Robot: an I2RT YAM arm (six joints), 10 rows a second.
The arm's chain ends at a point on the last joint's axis. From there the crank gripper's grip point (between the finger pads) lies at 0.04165 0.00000 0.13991 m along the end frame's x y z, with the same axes.
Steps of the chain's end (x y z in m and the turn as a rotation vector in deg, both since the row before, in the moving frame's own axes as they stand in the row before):
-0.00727, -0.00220, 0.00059, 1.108, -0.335, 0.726
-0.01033, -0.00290, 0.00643, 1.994, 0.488, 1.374
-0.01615, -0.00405, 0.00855, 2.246, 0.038, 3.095
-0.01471, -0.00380, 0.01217, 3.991, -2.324, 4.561
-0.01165, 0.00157, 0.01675, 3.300, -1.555, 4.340
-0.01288, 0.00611, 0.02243, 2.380, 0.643, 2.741
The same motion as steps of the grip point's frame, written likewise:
-0.00807, -0.00439, 0.00081, 1.108, -0.335, 0.726
-0.00909, -0.00675, 0.00600, 1.994, 0.488, 1.374
-0.01597, -0.00728, 0.00846, 2.246, 0.038, 3.095
-0.02015, -0.01050, 0.01352, 3.991, -2.324, 4.561
-0.01527, -0.00350, 0.01769, 3.300, -1.555, 4.340
-0.01122, 0.00234, 0.02187, 2.380, 0.643, 2.741

